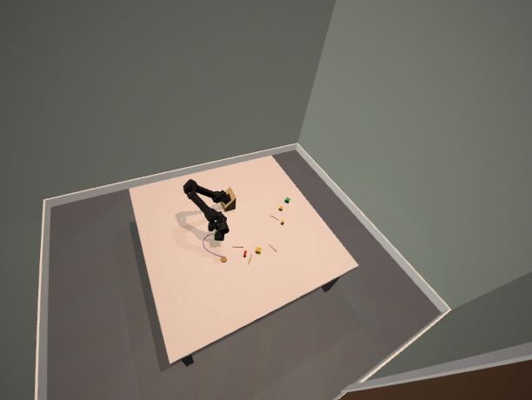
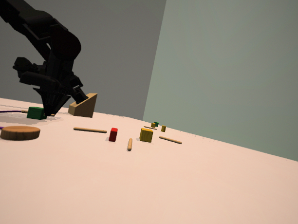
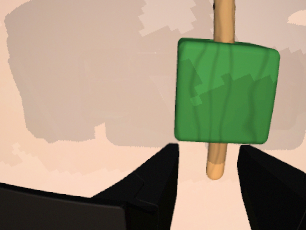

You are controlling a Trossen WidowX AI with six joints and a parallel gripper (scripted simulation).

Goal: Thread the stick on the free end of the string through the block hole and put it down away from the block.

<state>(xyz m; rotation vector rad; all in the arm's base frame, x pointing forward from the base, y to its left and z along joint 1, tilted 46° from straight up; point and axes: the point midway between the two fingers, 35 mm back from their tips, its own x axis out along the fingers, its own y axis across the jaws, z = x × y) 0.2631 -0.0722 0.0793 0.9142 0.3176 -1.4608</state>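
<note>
Right now my gripper tip is 10 mm past the green block and 30 mm to the left of it. Also, from my gripper tip: red block: 190 mm ahead, 120 mm to the left; thin wooden stick: 20 mm behind, 40 mm to the right; round wooden button: 190 mm ahead, 20 mm to the right, 10 mm below.
</note>
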